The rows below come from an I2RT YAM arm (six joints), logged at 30 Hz.
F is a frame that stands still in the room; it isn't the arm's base.
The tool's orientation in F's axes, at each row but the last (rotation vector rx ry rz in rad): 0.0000 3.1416 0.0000; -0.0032 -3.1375 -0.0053; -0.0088 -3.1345 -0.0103; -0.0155 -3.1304 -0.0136
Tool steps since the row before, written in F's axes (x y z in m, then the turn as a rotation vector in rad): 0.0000 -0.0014 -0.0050 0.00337 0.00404 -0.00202; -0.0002 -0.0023 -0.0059 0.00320 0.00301 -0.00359; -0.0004 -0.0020 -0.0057 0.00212 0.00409 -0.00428; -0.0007 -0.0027 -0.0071 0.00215 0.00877 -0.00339
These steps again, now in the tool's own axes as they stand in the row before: 0.0000 -0.0014 0.0050 -0.00337 0.00404 0.00202; 0.0002 -0.0023 0.0059 -0.00321 0.00300 0.00359; 0.0003 -0.0020 0.0057 -0.00213 0.00407 0.00429; 0.0006 -0.0028 0.0071 -0.00210 0.00876 0.00344
